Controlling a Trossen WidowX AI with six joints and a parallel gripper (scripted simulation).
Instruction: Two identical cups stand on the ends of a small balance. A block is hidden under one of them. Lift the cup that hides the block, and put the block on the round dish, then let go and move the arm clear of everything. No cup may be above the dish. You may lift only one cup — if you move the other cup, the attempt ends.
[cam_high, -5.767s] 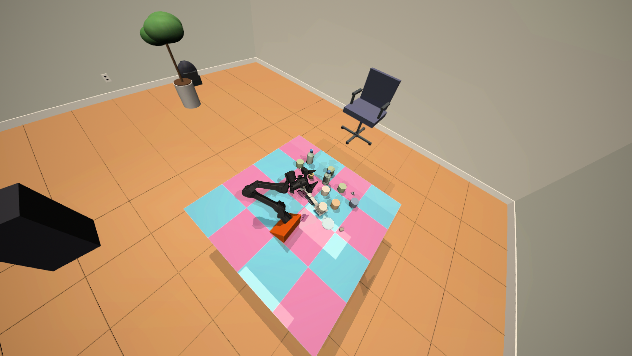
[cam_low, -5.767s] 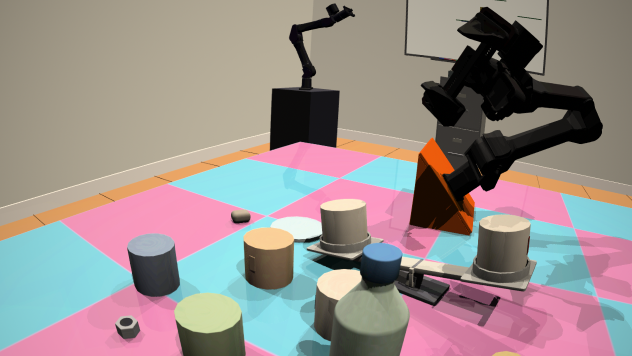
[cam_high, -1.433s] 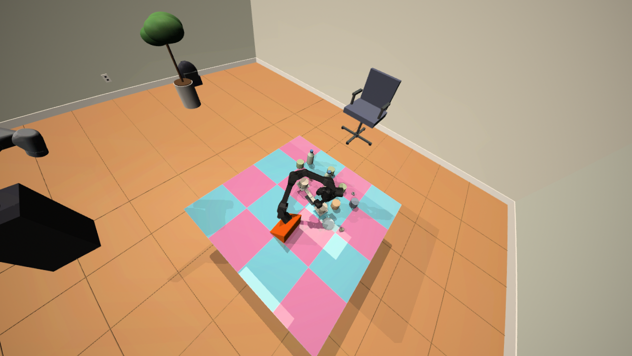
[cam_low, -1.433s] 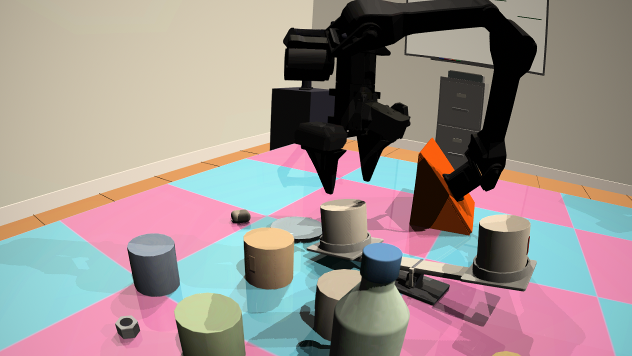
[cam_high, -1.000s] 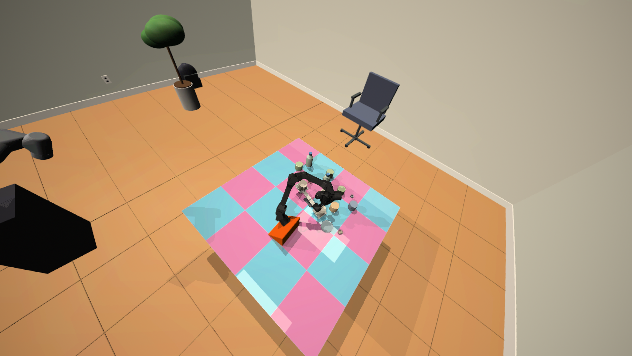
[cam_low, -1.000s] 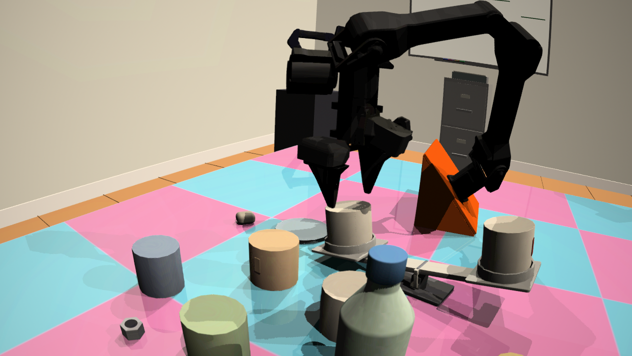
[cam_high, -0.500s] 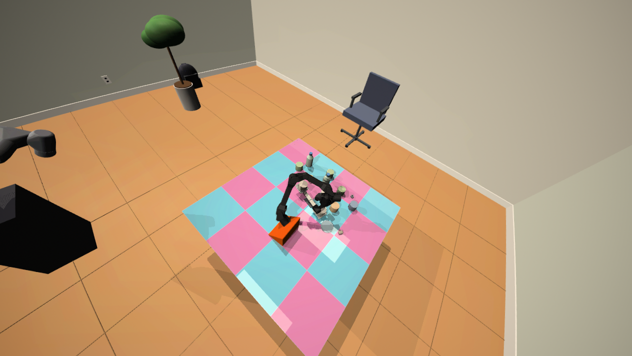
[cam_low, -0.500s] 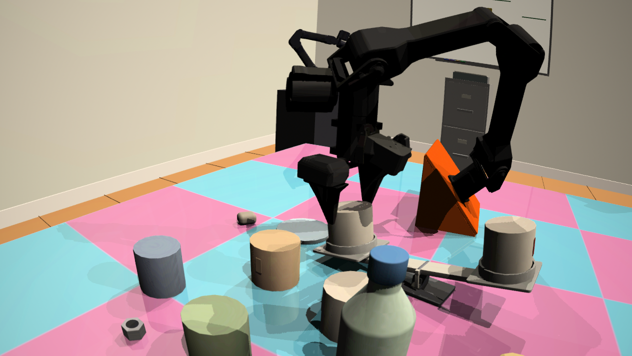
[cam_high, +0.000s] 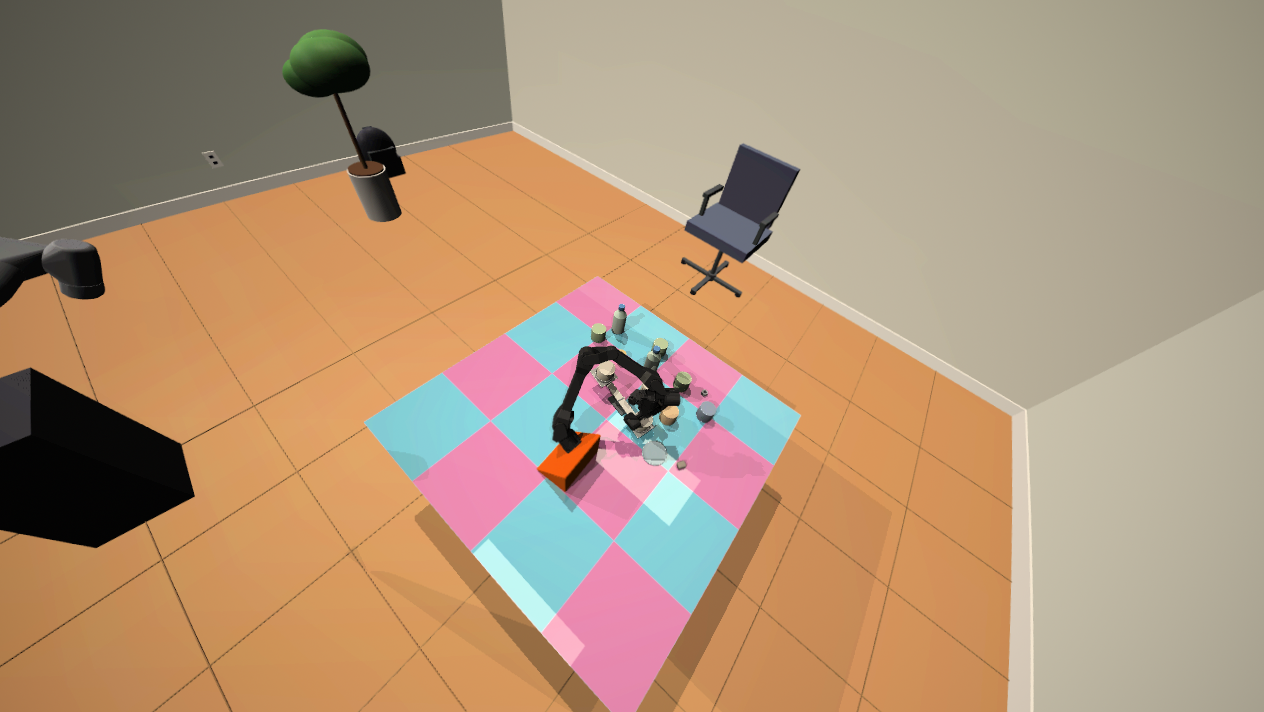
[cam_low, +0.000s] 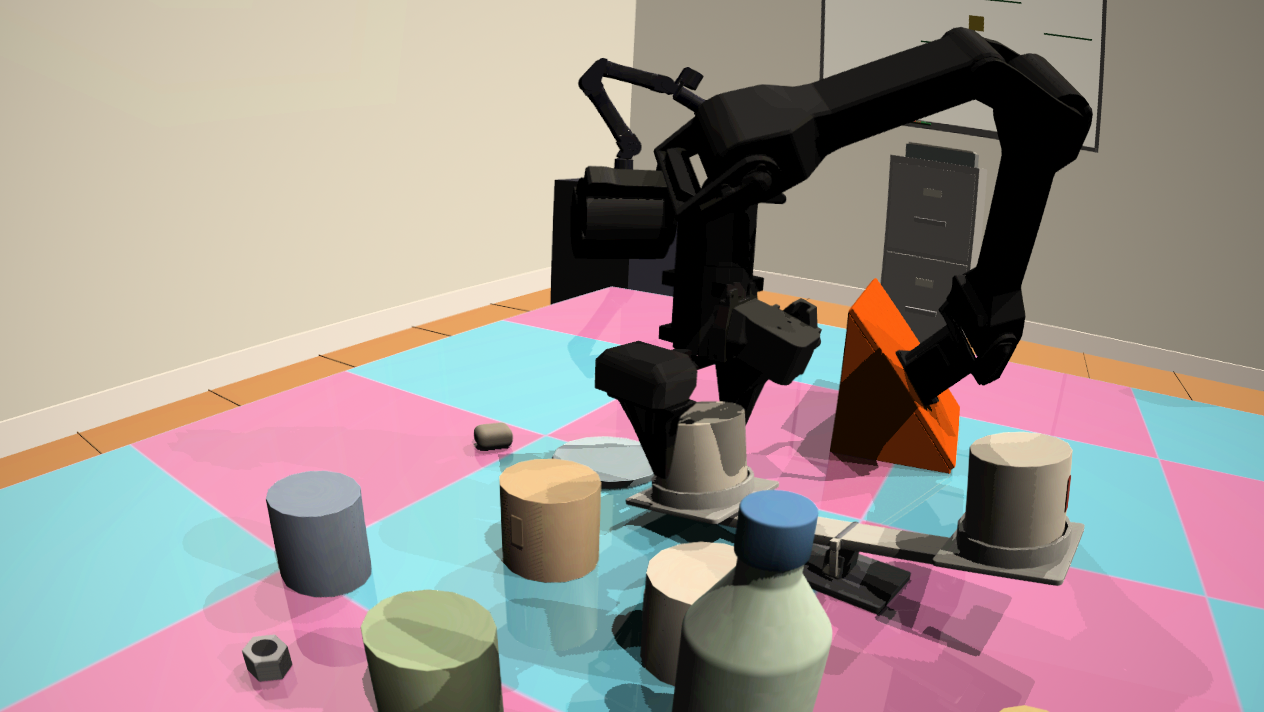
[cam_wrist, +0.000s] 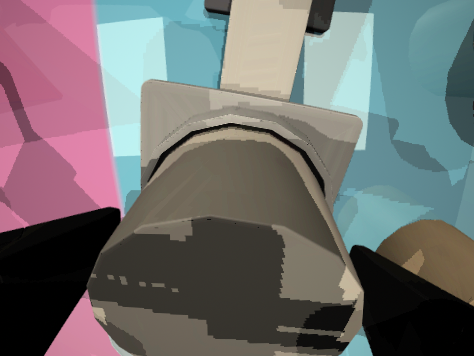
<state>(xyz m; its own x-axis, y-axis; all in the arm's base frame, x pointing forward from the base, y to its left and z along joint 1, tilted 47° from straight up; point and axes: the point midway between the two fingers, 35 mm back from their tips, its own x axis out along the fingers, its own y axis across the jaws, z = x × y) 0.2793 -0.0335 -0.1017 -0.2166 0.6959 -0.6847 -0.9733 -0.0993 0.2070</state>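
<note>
Right now my gripper tip is 40 mm past the round dish, 120 mm to the left of it and 50 mm above it. The rest, counted from my gripper tip: tan cylinder (140 mm ahead, 40 mm to the right, 20 mm below); then balance beam (10 mm ahead, 140 mm to the left, 10 mm below); then pale green block (10 mm below).
</note>
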